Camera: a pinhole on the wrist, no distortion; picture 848 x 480 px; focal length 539.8 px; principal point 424.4 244.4 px. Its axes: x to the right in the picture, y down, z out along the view. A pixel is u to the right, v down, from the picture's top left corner.
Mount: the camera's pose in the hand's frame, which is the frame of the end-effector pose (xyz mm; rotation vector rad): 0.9 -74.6 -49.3 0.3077 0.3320 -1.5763
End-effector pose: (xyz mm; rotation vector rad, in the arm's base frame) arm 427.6 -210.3 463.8 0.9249 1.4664 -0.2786
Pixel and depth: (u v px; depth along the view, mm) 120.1 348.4 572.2
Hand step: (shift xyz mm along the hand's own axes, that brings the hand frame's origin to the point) 126.5 -7.3 601.3
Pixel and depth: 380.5 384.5 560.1
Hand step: 152.8 -257.8 480.1
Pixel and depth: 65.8 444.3 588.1
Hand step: 236.3 46.2 640.6
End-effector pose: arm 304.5 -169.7 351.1 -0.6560 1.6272 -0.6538
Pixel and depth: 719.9 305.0 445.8
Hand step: 47.3 -476.1 262.8
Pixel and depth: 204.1 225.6 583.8
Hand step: -6.6 -86.0 581.4
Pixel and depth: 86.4 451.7 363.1
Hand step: 150.8 -12.9 371.1
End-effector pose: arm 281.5 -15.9 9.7 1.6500 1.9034 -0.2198
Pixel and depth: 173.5 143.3 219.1
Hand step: -34.9 -66.6 193.0
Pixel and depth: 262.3 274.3 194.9
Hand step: 15.3 -98.2 152.6
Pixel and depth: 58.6 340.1 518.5
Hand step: 108.6 40.8 563.8
